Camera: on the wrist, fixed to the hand. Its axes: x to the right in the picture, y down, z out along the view.
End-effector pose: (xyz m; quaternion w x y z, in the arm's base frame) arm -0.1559 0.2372 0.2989 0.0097 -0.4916 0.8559 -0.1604
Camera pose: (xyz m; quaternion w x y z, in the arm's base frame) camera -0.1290 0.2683 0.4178 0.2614 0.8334 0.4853 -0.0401
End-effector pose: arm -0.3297 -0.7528 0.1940 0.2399 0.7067 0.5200 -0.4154
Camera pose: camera -0.3322 -0.6612 0.2802 0.3845 0.5220 -0.7489 0.1375
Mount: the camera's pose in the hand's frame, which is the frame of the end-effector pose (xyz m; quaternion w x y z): -0.0234 -0.0419 -0.1163 0.0146 0.0931 -0.0656 0.9934
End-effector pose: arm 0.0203 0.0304 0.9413 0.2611 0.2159 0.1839 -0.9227
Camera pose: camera 0.0500 0.1258 0.8648 0.9124 0.1496 -0.3148 0.2146
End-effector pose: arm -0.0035 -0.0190 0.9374 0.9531 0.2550 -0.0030 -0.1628
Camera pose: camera -0.0283 0.0105 0.8176 0.1517 0.0788 -0.3310 0.9280
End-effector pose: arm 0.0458 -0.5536 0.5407 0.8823 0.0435 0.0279 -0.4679
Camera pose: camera -0.0030 -0.5458 0.4250 0.4755 0.0798 -0.1442 0.8642
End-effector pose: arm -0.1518 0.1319 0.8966 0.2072 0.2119 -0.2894 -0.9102
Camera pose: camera -0.0844 0.1238 0.7907 0.8685 -0.3248 -0.3130 0.2056
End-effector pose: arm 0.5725 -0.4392 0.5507 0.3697 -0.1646 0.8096 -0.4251
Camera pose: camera 0.5003 -0.3842 0.6378 0.4961 0.8084 0.1115 0.2965
